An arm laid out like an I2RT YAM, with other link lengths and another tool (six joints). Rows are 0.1 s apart.
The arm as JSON. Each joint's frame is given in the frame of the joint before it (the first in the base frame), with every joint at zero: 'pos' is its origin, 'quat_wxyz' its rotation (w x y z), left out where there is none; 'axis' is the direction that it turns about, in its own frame. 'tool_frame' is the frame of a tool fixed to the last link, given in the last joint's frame.
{
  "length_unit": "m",
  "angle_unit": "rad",
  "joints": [
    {
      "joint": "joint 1",
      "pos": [
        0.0,
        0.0,
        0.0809
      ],
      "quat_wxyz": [
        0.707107,
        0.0,
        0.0,
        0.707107
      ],
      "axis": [
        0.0,
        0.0,
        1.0
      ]
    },
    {
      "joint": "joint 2",
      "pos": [
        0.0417,
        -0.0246,
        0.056
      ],
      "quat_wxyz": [
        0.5,
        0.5,
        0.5,
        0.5
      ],
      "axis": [
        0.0,
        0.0,
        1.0
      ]
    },
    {
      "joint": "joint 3",
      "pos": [
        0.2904,
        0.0,
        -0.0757
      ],
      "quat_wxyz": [
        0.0,
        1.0,
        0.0,
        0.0
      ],
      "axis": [
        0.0,
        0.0,
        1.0
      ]
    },
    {
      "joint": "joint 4",
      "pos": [
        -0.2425,
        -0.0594,
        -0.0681
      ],
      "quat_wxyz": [
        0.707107,
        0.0,
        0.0,
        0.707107
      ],
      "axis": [
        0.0,
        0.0,
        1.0
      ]
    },
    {
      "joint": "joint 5",
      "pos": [
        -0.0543,
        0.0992,
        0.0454
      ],
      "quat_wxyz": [
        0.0,
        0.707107,
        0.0,
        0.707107
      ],
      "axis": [
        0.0,
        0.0,
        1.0
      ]
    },
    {
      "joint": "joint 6",
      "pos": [
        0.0,
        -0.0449,
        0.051
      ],
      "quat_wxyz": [
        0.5,
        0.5,
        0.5,
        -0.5
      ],
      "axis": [
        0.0,
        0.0,
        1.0
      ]
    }
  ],
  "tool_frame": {
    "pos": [
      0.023,
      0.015,
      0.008
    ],
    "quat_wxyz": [
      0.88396,
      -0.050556,
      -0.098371,
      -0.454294
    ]
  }
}
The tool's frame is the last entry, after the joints.
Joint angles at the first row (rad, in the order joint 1, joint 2, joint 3, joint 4, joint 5, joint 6):
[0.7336 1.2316 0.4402 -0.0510 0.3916 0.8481]
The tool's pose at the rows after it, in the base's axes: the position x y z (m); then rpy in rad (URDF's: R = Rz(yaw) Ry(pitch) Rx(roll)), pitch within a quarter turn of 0, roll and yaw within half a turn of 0:
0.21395 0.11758 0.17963 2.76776 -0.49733 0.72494
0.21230 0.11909 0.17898 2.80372 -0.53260 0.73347
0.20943 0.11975 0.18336 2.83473 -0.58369 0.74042
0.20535 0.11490 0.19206 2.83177 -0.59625 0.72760
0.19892 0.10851 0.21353 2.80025 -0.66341 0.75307
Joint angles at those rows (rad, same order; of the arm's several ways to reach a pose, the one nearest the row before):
[0.7332 1.2333 0.4330 -0.0380 0.3698 0.8700]
[0.7361 1.2190 0.4125 0.0022 0.3311 0.8744]
[0.7408 1.1820 0.3950 0.0319 0.2994 0.8802]
[0.7394 1.1275 0.4041 -0.0213 0.3107 0.8876]
[0.7394 1.0175 0.4152 -0.0675 0.3220 0.8625]

